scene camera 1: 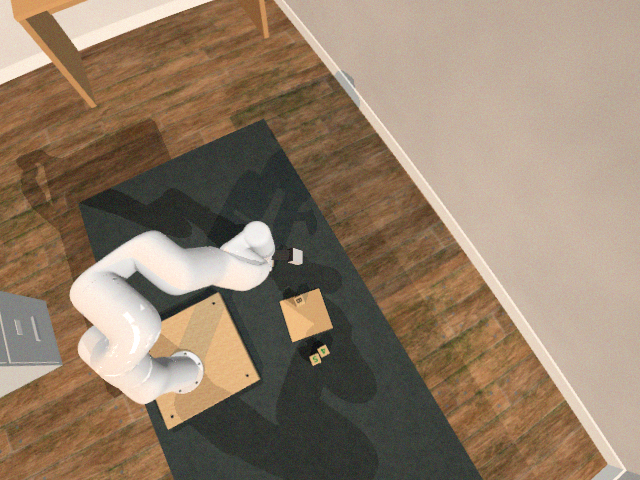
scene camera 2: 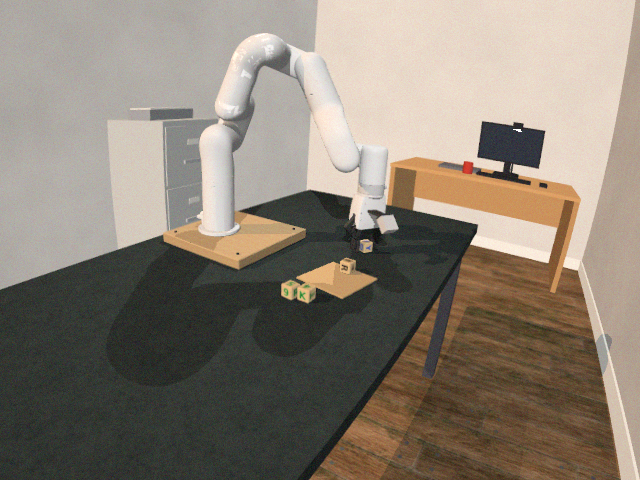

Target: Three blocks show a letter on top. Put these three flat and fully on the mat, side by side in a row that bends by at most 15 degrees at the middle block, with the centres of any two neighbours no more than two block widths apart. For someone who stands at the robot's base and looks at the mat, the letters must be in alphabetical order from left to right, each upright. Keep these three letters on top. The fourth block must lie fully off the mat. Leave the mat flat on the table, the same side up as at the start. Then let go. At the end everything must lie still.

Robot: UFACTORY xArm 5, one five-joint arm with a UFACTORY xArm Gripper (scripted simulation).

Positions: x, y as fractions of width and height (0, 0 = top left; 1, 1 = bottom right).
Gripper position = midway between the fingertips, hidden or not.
Note:
I see my gripper (scene camera 2: 0.57, 0.52) and a tan mat (scene camera 1: 0.49, 0.66).
The tan mat shows as well in scene camera 2 (scene camera 2: 0.51, 0.58).

